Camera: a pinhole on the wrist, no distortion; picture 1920 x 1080 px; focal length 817.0 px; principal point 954.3 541.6 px. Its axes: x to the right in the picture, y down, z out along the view. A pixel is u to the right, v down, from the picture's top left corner.
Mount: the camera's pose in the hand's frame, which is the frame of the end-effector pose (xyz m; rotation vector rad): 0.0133 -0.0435 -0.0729 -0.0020 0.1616 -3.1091
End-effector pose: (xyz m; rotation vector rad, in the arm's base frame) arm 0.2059 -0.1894 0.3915 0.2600 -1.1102 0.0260
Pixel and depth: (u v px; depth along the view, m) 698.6 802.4 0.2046
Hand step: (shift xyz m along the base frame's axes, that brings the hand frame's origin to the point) -0.0543 -0.1598 0.0976
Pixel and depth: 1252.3 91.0 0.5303
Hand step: -0.5391 0.0947 0.0728
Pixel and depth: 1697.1 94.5 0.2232
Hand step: -0.2360 0.0329 -0.0937
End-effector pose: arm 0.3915 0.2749 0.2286 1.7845 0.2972 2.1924
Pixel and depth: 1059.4 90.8 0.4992
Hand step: 0.4352 -0.1979 0.1021
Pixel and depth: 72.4 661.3 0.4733
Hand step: 0.2992 0.3142 0.5139
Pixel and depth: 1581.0 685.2 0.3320
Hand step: 0.3039 0.0419 -0.2155
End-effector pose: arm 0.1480 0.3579 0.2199 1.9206 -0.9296 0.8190
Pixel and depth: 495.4 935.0 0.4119
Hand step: 0.4211 -0.2456 -0.0465
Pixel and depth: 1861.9 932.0 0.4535
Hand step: 0.0878 -0.0468 -0.6725
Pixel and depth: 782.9 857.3 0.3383
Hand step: 0.2662 -0.1665 -0.1204
